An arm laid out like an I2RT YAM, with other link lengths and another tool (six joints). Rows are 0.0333 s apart.
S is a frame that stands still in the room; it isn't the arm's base.
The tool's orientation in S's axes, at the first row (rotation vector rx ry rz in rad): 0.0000 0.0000 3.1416
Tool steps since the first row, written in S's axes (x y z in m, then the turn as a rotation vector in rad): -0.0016 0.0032 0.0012 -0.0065 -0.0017 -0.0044; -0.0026 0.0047 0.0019 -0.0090 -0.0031 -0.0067; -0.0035 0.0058 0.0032 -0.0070 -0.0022 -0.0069; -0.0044 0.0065 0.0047 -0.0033 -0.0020 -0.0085
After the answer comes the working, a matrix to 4 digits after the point.
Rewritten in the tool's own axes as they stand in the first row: 0.0016 -0.0032 0.0012 0.0065 0.0017 -0.0044; 0.0026 -0.0047 0.0019 0.0090 0.0031 -0.0067; 0.0035 -0.0058 0.0032 0.0070 0.0022 -0.0069; 0.0044 -0.0065 0.0047 0.0033 0.0020 -0.0085
The tool's axes in the first row as the columns of a matrix, in S's axes (rounded; the answer above uses it unrounded):
-1.0000 0.0000 0.0000
0.0000 -1.0000 0.0000
0.0000 0.0000 1.0000

